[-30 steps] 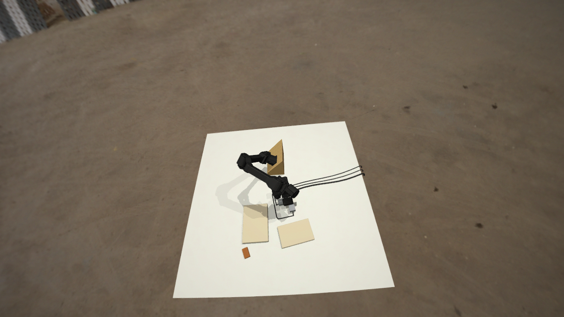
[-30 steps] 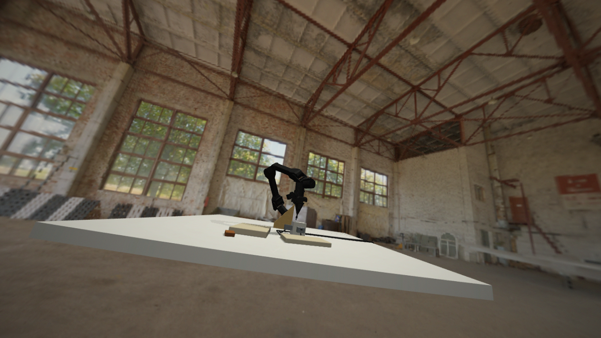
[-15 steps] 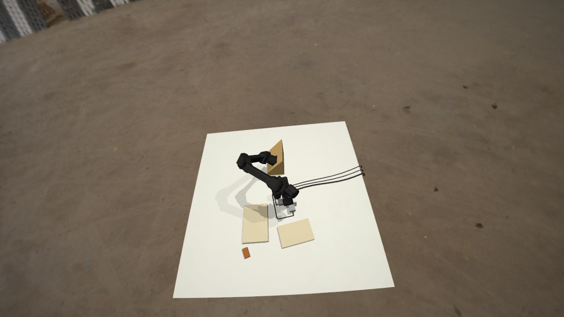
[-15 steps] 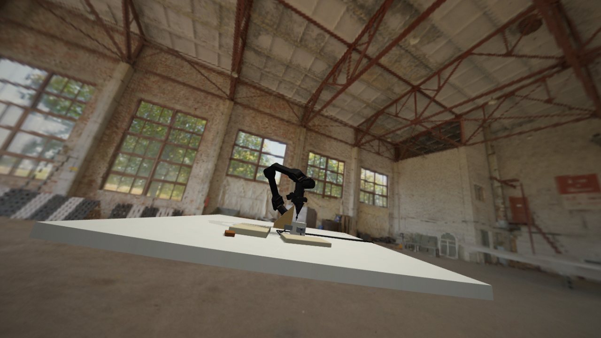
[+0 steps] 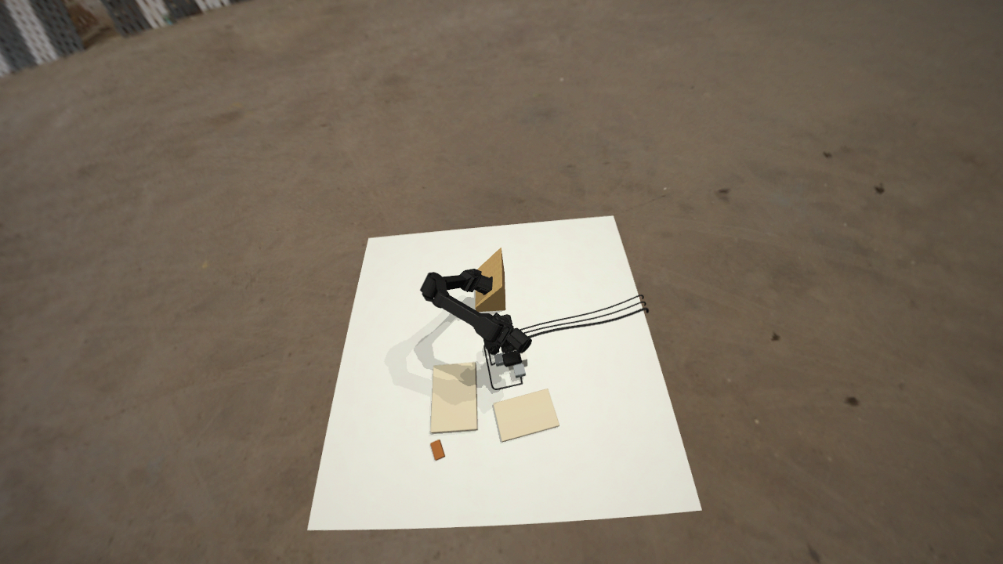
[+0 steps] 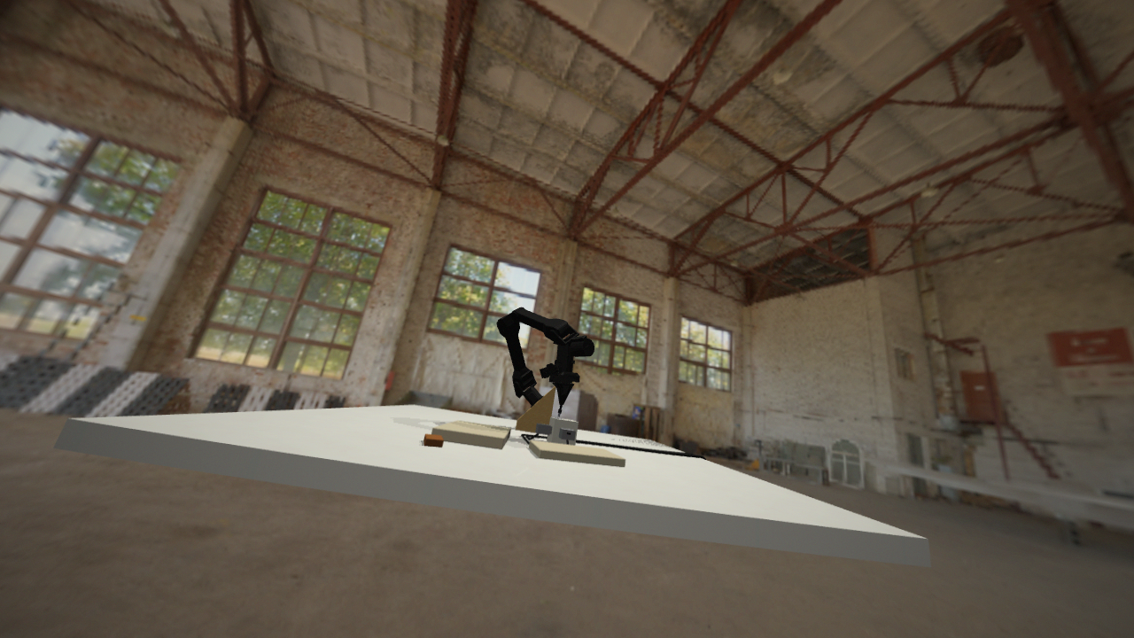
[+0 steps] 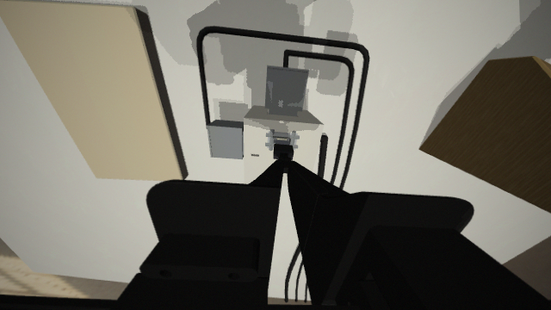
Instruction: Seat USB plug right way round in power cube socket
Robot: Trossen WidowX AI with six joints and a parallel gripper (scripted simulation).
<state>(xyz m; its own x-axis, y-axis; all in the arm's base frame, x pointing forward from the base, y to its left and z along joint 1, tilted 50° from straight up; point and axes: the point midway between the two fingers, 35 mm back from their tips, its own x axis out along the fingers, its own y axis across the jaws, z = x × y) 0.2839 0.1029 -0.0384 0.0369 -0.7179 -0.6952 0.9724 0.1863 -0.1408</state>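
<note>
Right now my gripper tip is 20 mm above the black USB plug. Also, from my gripper tip: orange block 340 mm ahead, 260 mm to the right, 110 mm below.
</note>
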